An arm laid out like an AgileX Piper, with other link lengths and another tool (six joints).
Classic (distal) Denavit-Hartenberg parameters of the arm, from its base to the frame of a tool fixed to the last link. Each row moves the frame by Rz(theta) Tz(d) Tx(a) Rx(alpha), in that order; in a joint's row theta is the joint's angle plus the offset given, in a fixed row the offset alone. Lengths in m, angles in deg.
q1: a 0, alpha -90, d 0.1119, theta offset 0
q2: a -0.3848, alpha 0, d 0, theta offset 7.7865
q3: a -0.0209, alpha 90, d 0, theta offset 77.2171
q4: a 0, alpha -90, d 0.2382, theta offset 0
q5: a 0, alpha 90, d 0, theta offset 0
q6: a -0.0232, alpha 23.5, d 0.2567, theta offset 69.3
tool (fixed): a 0, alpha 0, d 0.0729, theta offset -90
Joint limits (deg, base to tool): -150..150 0..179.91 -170..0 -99.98..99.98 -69.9..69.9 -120..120
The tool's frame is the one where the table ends.
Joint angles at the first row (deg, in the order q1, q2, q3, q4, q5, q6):
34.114, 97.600, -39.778, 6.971, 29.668, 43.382
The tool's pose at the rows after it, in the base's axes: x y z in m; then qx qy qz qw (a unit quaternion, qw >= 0):
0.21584, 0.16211, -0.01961, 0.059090, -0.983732, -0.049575, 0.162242
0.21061, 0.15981, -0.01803, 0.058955, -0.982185, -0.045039, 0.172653
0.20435, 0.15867, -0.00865, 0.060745, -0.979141, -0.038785, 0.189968
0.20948, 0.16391, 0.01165, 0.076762, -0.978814, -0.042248, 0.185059
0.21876, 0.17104, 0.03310, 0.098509, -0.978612, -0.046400, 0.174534
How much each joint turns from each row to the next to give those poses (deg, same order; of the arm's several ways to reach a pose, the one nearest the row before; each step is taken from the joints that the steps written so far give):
0.001, 0.001, 0.000, 0.000, -0.001, 0.110
-0.002, 0.000, -0.571, 0.001, 1.879, -0.002
0.000, -0.403, -2.457, -0.001, 4.954, -0.055
0.001, -1.963, -3.545, 0.000, 4.720, -1.317
0.000, -1.620, -4.070, 0.001, 4.278, -1.927

